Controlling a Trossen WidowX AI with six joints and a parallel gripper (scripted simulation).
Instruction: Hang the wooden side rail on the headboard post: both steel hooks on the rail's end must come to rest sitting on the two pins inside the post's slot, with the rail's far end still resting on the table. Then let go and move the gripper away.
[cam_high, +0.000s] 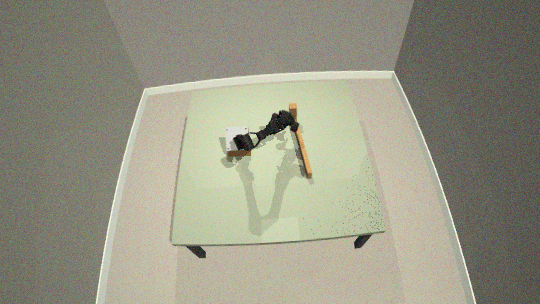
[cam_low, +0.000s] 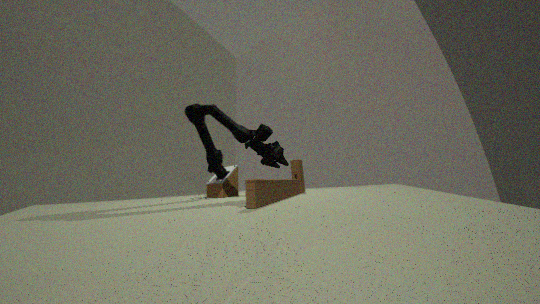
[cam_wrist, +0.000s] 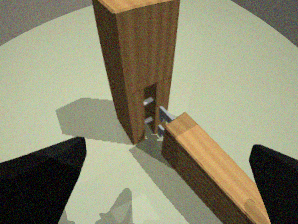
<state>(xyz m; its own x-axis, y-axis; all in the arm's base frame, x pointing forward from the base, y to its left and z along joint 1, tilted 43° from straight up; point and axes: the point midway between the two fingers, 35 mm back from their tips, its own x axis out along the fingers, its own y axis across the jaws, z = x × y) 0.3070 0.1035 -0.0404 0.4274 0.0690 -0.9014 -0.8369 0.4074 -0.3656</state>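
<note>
Now: the wooden headboard post 100 mm to the left of my gripper tip, 60 mm below it and 30 mm ahead of it.
</note>
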